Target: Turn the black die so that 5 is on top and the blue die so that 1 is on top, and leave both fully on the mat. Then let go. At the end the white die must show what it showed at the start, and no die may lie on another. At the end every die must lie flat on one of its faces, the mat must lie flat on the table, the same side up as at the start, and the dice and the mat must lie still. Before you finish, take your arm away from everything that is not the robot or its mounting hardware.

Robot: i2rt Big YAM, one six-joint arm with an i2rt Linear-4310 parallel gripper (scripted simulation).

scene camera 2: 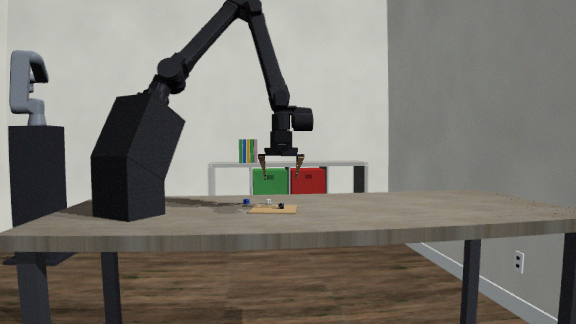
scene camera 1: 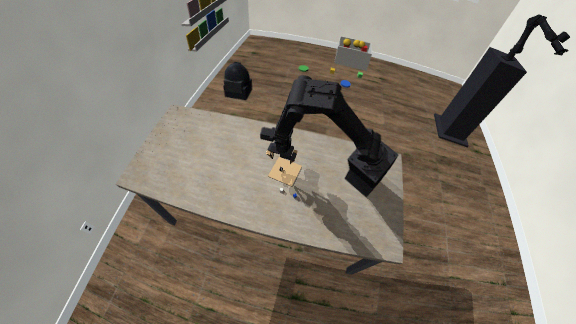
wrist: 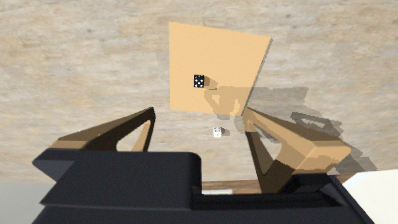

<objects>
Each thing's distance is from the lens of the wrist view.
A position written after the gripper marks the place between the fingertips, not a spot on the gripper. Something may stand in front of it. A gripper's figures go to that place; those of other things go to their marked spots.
gripper (wrist: 199, 111): 0.13 m
tan mat (wrist: 229, 60): 0.21 m
</objects>
